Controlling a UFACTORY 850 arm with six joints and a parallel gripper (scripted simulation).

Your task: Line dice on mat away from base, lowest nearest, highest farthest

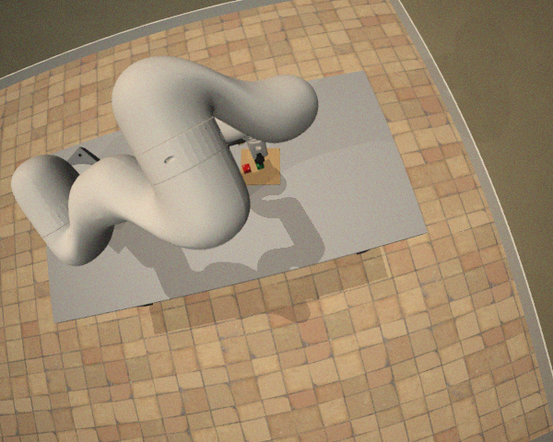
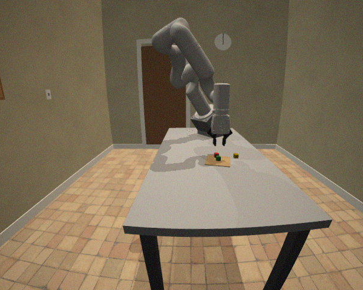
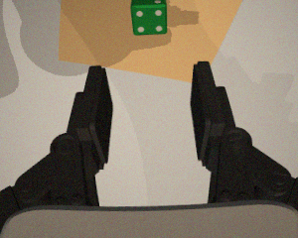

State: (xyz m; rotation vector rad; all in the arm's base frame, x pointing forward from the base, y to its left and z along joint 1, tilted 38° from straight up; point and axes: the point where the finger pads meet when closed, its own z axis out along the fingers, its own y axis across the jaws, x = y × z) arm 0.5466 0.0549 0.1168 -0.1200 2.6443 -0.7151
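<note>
Right now the yellow die is 12 cm to the left of my hand, 10 cm below it and 4 cm behind it. Round my hand: green die (10 cm below); red die (10 cm below, 5 cm behind); mat (11 cm below).
</note>
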